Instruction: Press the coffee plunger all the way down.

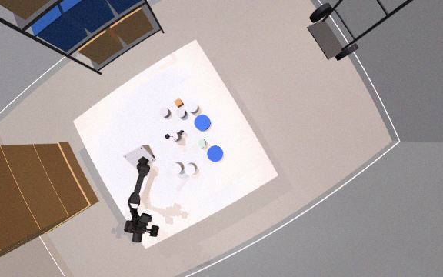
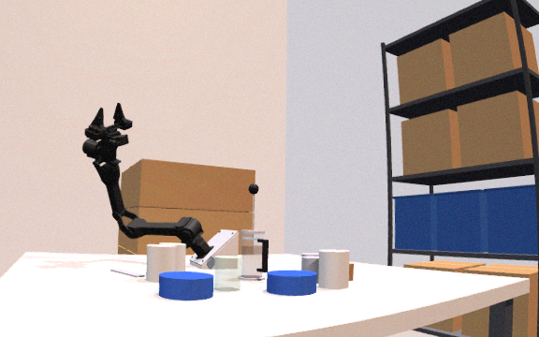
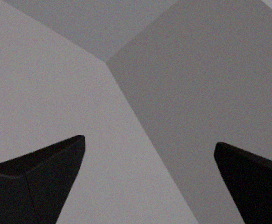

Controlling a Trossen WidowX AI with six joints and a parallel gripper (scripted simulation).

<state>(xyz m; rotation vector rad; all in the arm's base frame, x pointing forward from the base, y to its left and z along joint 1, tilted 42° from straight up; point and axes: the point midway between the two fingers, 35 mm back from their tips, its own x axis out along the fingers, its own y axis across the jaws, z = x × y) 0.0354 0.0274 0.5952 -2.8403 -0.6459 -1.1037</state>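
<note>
My gripper tip is 350 mm short of the coffee press, 380 mm to the right of it and 410 mm above it. Round my gripper tip: pale green glass: 470 mm ahead, 220 mm to the left, 500 mm below; then small brown box: 500 mm ahead, 580 mm to the left, 520 mm below.
</note>
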